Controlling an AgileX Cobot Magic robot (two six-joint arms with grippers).
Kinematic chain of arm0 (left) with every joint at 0, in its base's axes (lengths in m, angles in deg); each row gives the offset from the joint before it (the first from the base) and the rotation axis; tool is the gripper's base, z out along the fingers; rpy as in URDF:
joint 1: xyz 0 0 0.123 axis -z
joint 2: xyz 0 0 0 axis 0.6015 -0.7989 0
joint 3: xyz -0.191 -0.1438 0.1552 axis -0.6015 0.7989 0
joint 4: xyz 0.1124 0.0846 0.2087 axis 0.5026 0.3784 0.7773
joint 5: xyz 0 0 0 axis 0.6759 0.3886 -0.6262
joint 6: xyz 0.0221 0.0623 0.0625 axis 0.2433 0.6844 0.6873
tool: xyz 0 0 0 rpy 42.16 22 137.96
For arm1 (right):
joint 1: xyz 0 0 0.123 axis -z
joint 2: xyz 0 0 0 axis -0.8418 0.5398 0
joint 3: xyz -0.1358 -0.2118 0.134 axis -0.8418 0.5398 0
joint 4: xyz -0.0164 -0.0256 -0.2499 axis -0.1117 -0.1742 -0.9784
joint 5: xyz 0 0 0 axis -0.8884 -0.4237 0.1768
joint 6: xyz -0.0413 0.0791 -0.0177 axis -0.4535 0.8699 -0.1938
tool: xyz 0 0 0 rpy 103.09 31.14 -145.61
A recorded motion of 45 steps. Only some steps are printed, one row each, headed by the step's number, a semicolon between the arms.
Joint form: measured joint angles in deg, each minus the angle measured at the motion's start. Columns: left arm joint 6, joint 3, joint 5, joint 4, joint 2, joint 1; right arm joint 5, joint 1, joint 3, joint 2, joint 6, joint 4.
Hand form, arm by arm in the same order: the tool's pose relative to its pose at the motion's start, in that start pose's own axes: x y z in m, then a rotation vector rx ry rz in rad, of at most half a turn. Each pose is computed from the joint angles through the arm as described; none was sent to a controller.
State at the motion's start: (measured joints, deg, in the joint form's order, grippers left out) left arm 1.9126 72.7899 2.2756 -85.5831 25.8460 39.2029; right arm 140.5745 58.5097 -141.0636 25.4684 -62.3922 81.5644
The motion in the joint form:
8: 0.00 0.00 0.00 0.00 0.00 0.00; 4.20 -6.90 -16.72 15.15 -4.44 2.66
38: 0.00 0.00 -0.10 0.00 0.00 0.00; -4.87 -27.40 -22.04 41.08 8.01 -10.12
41: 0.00 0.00 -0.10 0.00 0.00 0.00; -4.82 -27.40 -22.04 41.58 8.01 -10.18
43: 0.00 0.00 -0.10 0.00 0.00 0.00; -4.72 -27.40 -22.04 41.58 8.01 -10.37
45: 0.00 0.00 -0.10 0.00 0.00 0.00; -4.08 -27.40 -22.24 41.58 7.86 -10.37
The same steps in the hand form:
8: 0.0000 0.0000 0.0000 0.0000 0.0000 0.0000; -0.0672 0.0201 0.0235 -0.1498 0.0551 -0.1361
38: 0.0002 0.0000 0.0000 0.0000 0.0017 0.0000; -0.0602 0.0805 0.1775 -0.1698 0.3465 -0.2289
41: 0.0002 0.0000 0.0000 0.0000 0.0017 0.0000; -0.0590 0.0802 0.1806 -0.1676 0.3559 -0.2291
43: 0.0002 0.0000 0.0000 0.0000 0.0017 0.0000; -0.0589 0.0800 0.1806 -0.1655 0.3575 -0.2318
45: 0.0002 0.0000 0.0000 0.0000 0.0017 0.0000; -0.0589 0.0801 0.1798 -0.1666 0.3650 -0.2354

